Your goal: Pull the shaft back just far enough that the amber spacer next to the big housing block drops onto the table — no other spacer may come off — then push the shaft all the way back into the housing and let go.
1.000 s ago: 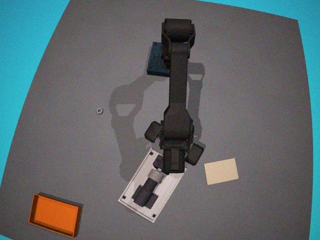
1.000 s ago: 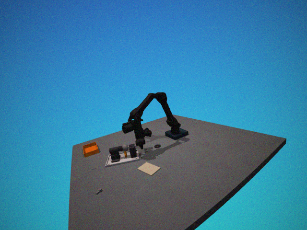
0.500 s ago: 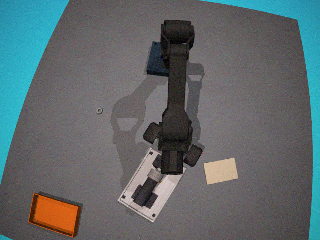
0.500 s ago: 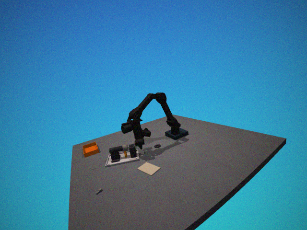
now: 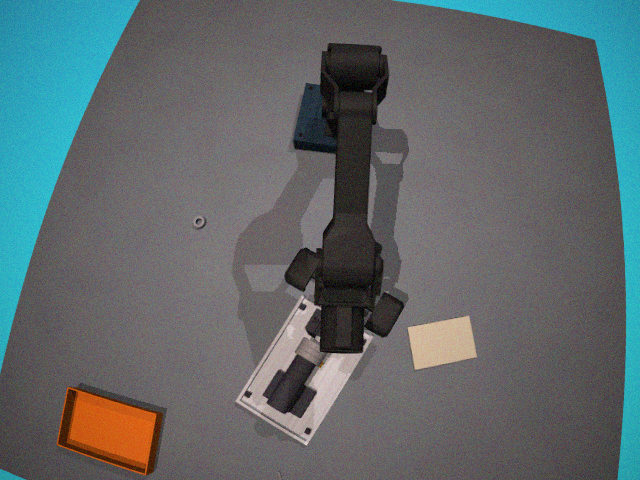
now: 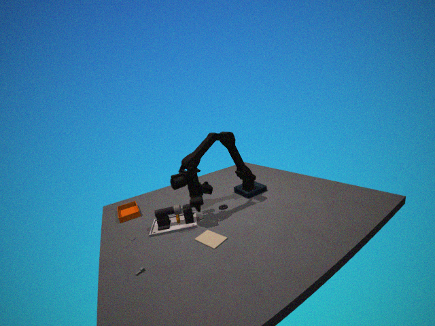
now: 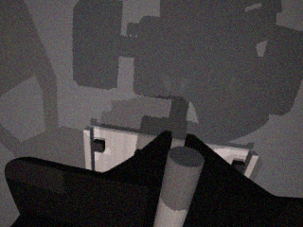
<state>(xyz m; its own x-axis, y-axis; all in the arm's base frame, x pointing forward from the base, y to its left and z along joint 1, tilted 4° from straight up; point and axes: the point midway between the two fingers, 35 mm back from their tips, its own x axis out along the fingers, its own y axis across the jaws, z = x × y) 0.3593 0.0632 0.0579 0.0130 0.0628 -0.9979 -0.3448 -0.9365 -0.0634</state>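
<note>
My gripper tip is 80 mm short of the shaft, 30 mm to the left of it and 30 mm below it. From my gripper tip the other things lie so: pad (40 mm ahead, 190 mm to the left, 40 mm below); grey spacer (100 mm ahead, 40 mm to the right, 30 mm above); amber spacer (110 mm ahead, 40 mm to the right, 20 mm below).
</note>
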